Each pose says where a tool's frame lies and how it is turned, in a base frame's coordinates. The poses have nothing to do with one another.
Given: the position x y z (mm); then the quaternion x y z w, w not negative.
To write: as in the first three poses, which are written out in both.
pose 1, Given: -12.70 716.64 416.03 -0.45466 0.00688 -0.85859 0.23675
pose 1, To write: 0.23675 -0.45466 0.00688 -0.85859 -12.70 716.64 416.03
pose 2, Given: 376.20 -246.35 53.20 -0.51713 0.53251 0.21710 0.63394
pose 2, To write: 0.63394 -0.51713 0.53251 0.21710 376.20 -246.35 53.20
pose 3, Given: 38.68 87.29 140.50 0.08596 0.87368 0.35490 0.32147
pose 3, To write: 0.32147 0.08596 0.87368 0.35490 38.68 87.29 140.50
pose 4, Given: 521.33 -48.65 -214.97 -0.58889 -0.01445 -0.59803 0.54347
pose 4, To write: 0.54347 -0.58889 -0.01445 -0.59803 521.33 -48.65 -214.97
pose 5, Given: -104.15 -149.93 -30.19 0.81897 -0.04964 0.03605 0.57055
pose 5, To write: 0.57055 0.81897 -0.04964 0.03605 -104.15 -149.93 -30.19
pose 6, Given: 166.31 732.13 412.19 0.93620 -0.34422 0.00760 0.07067
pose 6, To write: 0.07067 0.93620 -0.34422 0.00760 166.31 732.13 412.19
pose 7, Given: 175.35 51.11 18.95 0.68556 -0.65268 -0.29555 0.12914
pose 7, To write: 0.12914 0.68556 -0.65268 -0.29555 175.35 51.11 18.95
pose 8, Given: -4.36 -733.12 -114.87 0.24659 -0.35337 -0.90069 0.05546
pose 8, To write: 0.05546 0.24659 -0.35337 -0.90069 -4.36 -733.12 -114.87
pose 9, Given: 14.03 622.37 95.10 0.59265 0.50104 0.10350 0.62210
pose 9, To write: 0.62210 0.59265 0.50104 0.10350 14.03 622.37 95.10
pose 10, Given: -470.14 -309.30 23.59 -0.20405 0.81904 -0.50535 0.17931
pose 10, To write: 0.17931 -0.20405 0.81904 -0.50535 -470.14 -309.30 23.59
